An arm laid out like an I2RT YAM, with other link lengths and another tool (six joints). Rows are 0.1 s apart.
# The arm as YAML. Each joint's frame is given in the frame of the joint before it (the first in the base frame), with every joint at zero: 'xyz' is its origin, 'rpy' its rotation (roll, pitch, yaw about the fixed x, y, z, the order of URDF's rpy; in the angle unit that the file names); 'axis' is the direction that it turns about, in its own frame. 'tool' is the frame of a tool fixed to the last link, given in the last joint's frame.
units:
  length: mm
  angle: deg
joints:
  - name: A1
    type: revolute
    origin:
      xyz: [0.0, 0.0, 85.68]
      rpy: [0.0, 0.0, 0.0]
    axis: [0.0, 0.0, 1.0]
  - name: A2
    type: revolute
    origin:
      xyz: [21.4, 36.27, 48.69]
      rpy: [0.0, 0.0, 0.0]
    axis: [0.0, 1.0, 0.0]
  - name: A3
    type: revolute
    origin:
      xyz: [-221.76, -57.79, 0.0]
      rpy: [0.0, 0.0, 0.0]
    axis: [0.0, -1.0, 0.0]
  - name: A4
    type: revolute
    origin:
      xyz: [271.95, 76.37, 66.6]
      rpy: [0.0, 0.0, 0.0]
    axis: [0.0, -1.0, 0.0]
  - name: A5
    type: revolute
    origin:
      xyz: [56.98, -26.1, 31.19]
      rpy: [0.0, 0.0, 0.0]
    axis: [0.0, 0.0, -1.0]
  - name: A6
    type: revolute
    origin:
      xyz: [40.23, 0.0, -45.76]
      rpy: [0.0, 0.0, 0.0]
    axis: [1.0, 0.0, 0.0]
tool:
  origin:
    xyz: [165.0, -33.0, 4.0]
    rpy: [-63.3, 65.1, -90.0]
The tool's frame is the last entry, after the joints.
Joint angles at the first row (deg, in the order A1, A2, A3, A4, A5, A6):
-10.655, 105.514, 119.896, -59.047, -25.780, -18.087
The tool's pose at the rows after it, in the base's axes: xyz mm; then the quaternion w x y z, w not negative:
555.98 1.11 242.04 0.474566 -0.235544 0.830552 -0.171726
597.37 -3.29 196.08 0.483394 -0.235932 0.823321 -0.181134
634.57 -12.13 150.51 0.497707 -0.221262 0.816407 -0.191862
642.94 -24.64 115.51 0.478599 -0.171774 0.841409 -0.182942
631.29 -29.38 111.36 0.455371 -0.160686 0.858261 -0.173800
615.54 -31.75 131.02 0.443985 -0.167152 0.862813 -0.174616
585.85 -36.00 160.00 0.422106 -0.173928 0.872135 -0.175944
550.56 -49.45 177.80 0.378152 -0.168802 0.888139 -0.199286
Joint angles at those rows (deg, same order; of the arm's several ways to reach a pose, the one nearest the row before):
-8.906, 114.103, 119.895, -53.035, -24.731, -17.758
-8.426, 121.820, 119.897, -43.725, -23.901, -17.737
-8.447, 129.382, 119.895, -33.298, -23.113, -16.316
-8.995, 133.383, 119.897, -29.867, -21.999, -10.262
-9.584, 132.728, 119.964, -33.409, -22.043, -8.994
-10.044, 129.514, 120.117, -38.568, -21.978, -10.153
-10.852, 124.268, 120.116, -46.938, -21.584, -11.639
-11.377, 119.743, 120.113, -55.548, -17.409, -11.880

